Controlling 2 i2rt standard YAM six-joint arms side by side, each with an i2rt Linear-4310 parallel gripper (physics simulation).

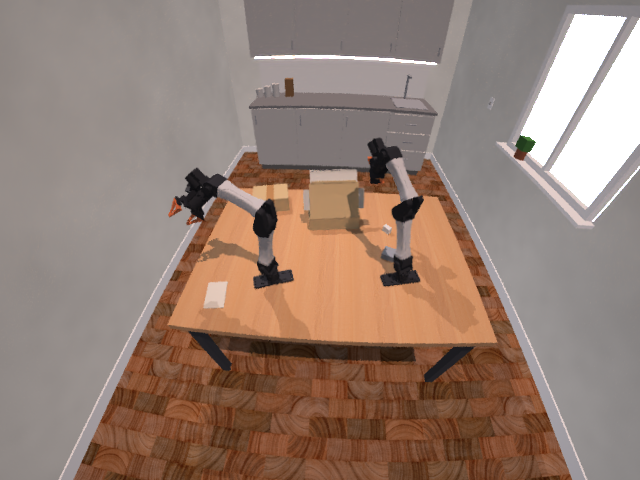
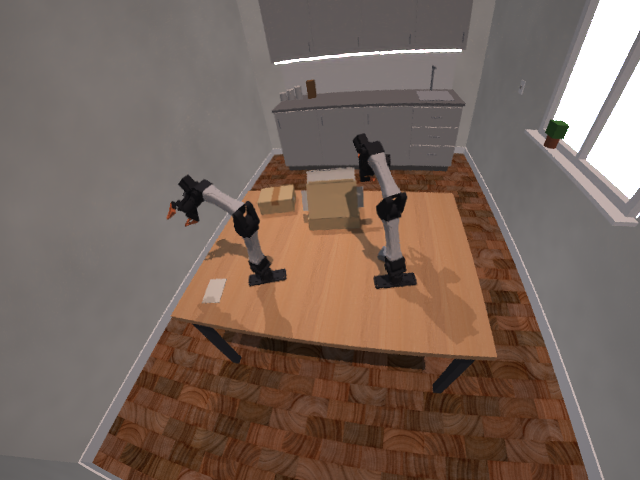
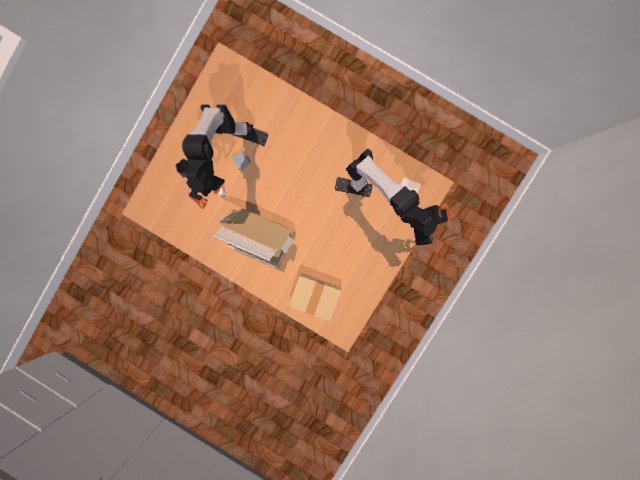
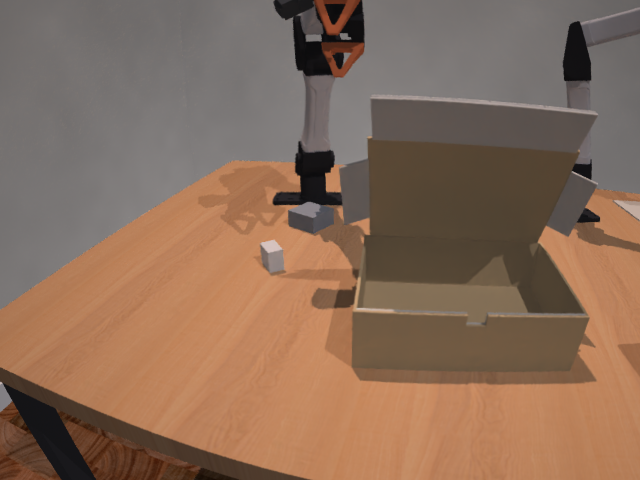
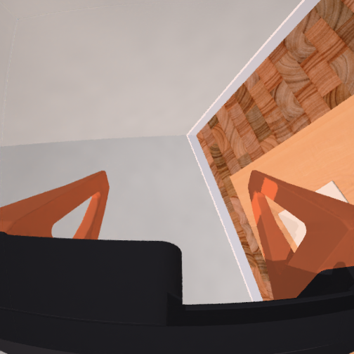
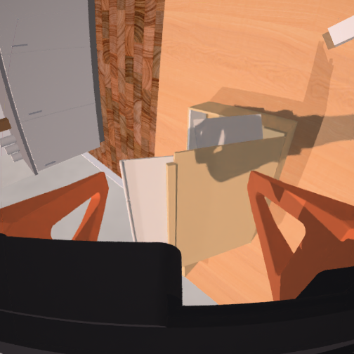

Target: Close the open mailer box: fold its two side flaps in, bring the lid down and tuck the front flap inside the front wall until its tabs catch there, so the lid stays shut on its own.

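The mailer box stands open on the table. Its lid stands steeply upright, with the pale front flap along its top edge. One side flap and the other side flap stick outward. The front wall has a notch in its rim. My right gripper is open and empty, raised above the table near the small white block. My left gripper is open and empty, far from the box, out past the table's side edge.
A taped carton lies near the mailer box. A small white block and a grey block lie near the right arm. A white sheet lies near the left arm's base.
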